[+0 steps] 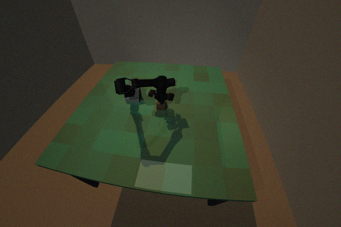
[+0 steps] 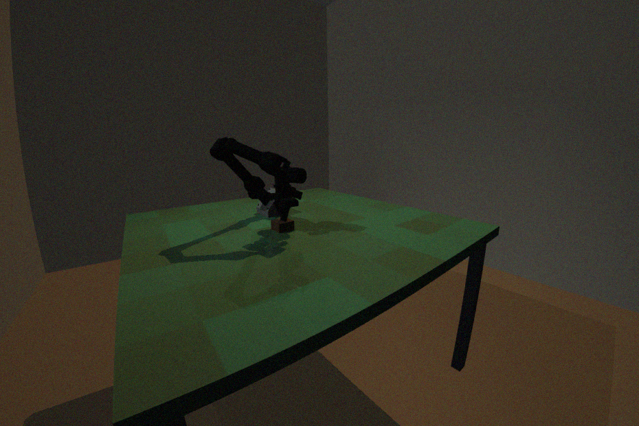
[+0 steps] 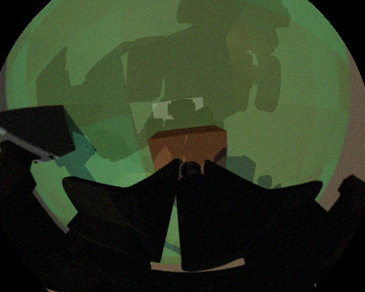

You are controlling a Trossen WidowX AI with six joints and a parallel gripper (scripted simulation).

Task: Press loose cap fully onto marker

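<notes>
The holder block is 10 mm to the right of my gripper tip and 20 mm below it. Also, from my gripper tip: dark cap 10 mm to the right, 50 mm above.
</notes>
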